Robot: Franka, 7 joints.
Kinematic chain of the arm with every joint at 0, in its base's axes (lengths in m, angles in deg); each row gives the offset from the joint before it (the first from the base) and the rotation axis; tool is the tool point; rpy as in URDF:
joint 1: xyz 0 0 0.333 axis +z
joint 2: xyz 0 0 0 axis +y
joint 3: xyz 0 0 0.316 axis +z
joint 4: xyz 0.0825 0 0 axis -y
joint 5: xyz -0.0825 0 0.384 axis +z
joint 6: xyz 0 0 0 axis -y
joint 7: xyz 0.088 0 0 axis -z
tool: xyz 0 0 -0.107 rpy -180 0 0
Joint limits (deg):
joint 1: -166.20..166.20
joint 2: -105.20..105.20
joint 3: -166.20..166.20
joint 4: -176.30..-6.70
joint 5: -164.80..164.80
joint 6: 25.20..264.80
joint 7: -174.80..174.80
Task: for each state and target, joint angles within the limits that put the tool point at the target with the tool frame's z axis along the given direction. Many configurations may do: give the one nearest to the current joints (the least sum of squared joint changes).
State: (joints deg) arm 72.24 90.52 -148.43 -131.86 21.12 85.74 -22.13
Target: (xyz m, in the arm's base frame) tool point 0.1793 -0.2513 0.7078 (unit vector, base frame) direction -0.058 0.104 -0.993
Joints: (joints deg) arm 62.22 47.14 -149.29 -107.09 20.84 60.09 -22.13
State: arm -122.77 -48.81 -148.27 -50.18 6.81 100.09 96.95
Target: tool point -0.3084 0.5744 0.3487 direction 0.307 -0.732 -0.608
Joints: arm -81.12 -52.59 -144.99 -53.74 -12.63 48.79 96.95
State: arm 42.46 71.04 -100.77 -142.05 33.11 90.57 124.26
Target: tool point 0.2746 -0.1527 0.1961 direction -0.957 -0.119 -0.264
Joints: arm 69.02 72.92 -75.46 -145.55 19.22 88.42 124.26
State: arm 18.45 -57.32 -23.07 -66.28 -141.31 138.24 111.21
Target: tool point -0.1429 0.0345 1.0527 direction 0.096 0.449 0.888
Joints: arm 44.38 -48.24 5.18 -62.50 -133.46 193.54 111.21
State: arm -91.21 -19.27 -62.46 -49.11 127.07 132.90 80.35
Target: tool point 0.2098 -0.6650 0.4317 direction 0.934 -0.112 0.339
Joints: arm -63.69 28.65 -20.32 -95.08 122.85 87.09 80.35
